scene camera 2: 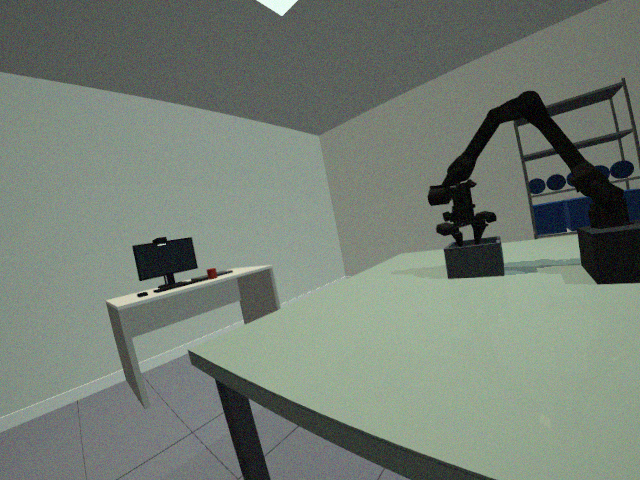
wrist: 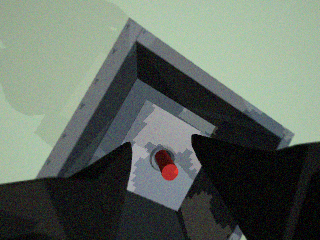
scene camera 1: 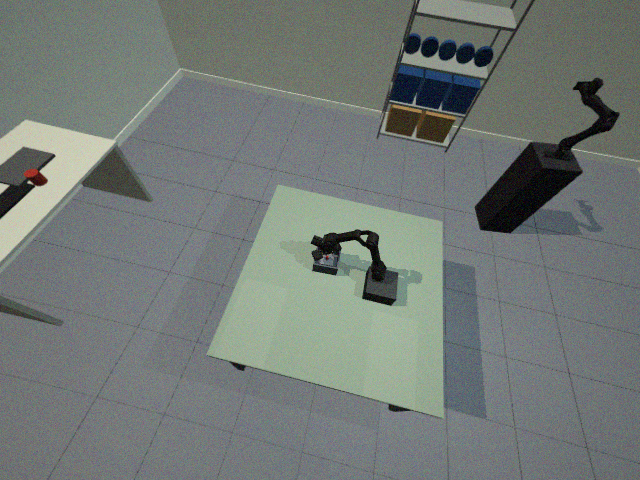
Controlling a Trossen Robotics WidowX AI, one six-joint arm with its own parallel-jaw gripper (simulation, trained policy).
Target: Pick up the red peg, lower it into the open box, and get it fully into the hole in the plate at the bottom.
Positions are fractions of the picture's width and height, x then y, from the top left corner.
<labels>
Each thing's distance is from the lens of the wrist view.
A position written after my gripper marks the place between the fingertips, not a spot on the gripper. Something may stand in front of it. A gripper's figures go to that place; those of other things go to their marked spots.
my gripper (wrist: 0.51, 0.60): 0.11 m
plate (wrist: 0.48, 0.54): 0.13 m
</labels>
